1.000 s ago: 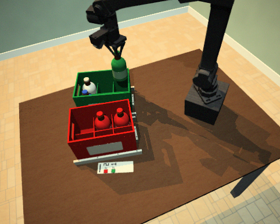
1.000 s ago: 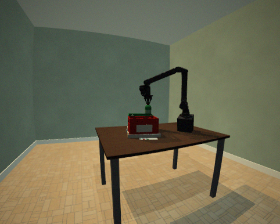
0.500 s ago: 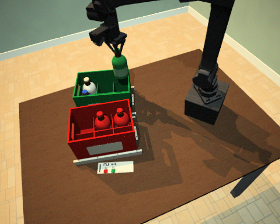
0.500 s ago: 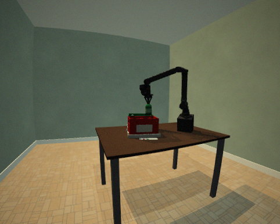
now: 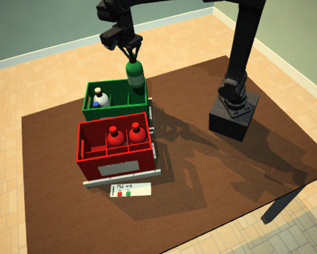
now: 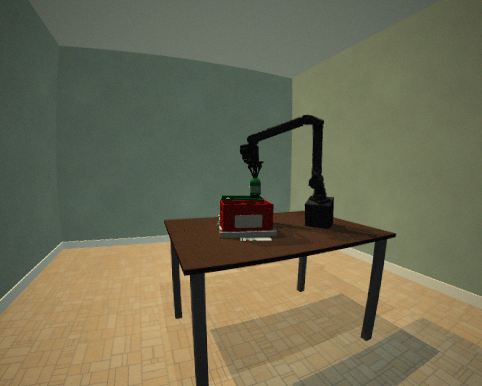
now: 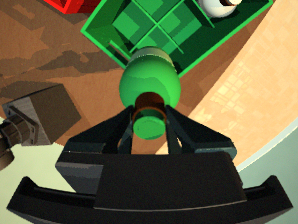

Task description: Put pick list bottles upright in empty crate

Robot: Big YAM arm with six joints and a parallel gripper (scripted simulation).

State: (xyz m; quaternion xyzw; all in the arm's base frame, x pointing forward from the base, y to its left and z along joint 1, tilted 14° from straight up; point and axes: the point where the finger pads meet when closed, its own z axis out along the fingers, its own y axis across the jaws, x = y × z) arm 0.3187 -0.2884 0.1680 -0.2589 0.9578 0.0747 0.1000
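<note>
The green bottle lies 6 cm below my hand. Also, from my hand: blue-capped bottle: 23 cm below, 19 cm ahead, 4 cm to the left; white bottle: 23 cm below, 17 cm ahead, 5 cm to the right; green crate: 24 cm below, 10 cm ahead, 2 cm to the left.
</note>
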